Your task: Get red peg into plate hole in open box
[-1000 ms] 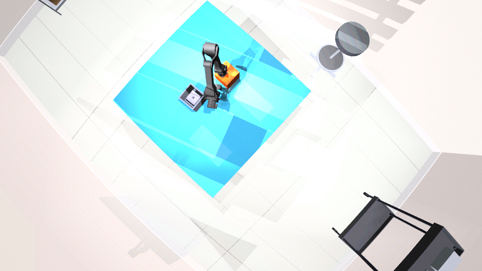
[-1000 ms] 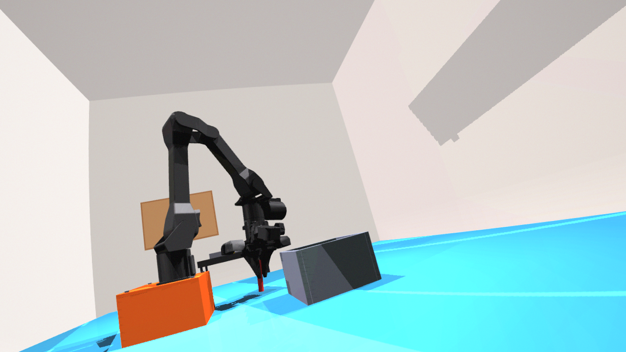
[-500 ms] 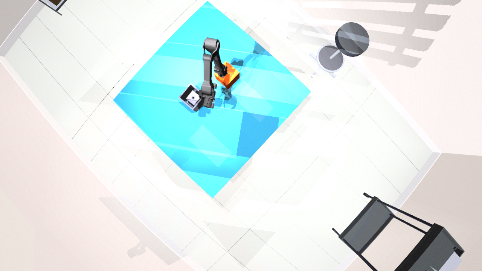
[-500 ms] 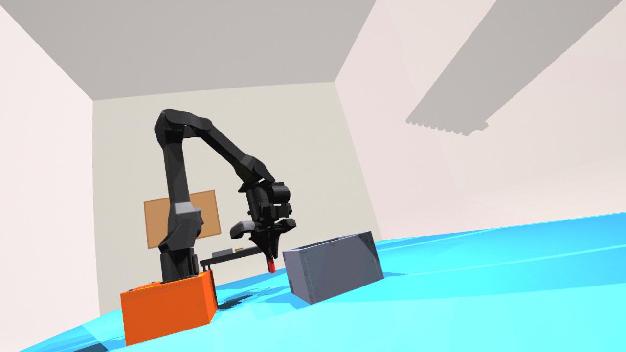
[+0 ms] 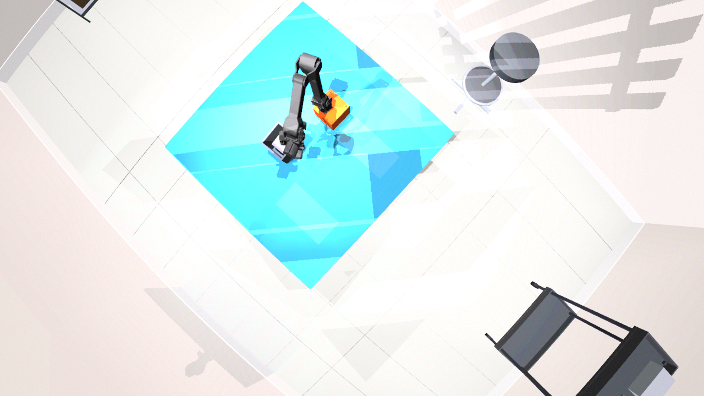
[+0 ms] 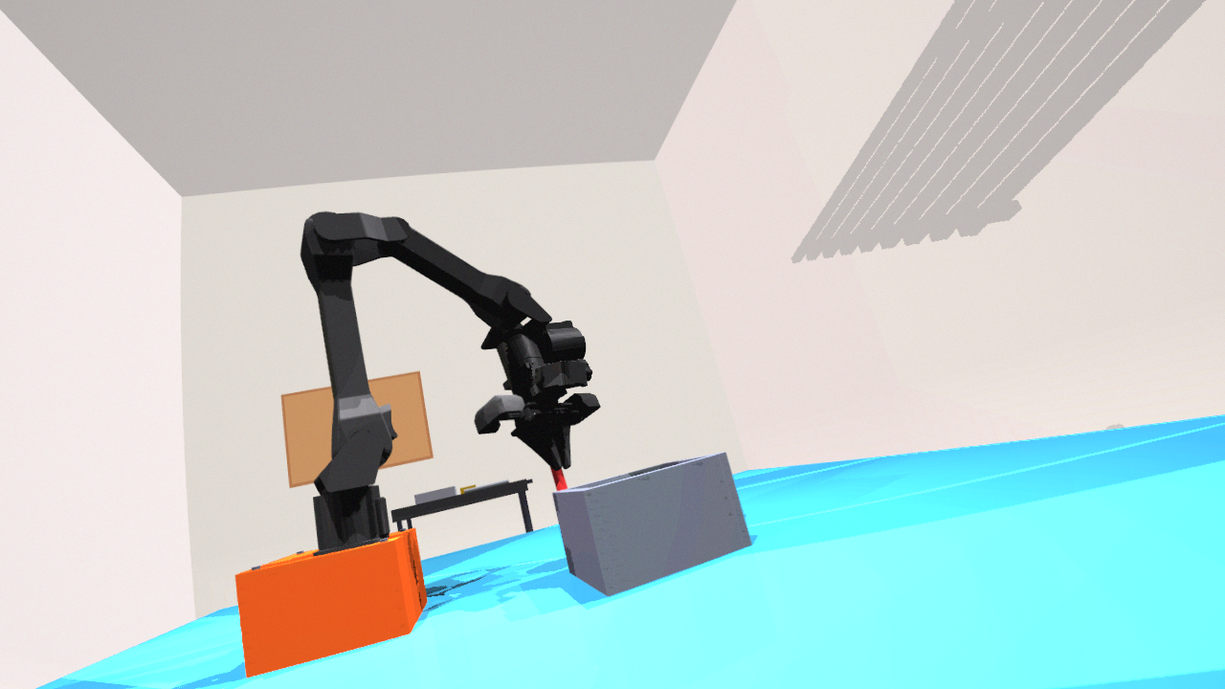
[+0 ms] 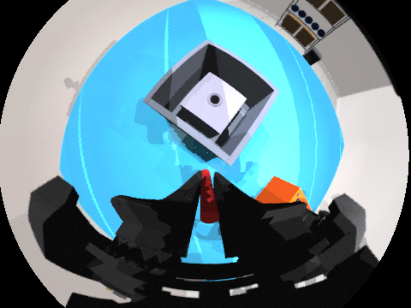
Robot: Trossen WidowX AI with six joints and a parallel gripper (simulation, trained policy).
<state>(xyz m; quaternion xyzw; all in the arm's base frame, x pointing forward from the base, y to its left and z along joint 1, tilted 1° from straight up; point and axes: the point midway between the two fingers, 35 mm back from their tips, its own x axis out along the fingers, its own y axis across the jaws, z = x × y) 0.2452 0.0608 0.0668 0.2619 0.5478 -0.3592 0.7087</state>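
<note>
My gripper tip is 100 mm to the left of the plate, 80 mm above it and 60 mm short of it. From my gripper tip the other things lie so: red peg 10 mm to the left, 10 mm behind; then grey box 100 mm to the right, 100 mm below, 60 mm ahead.
</note>
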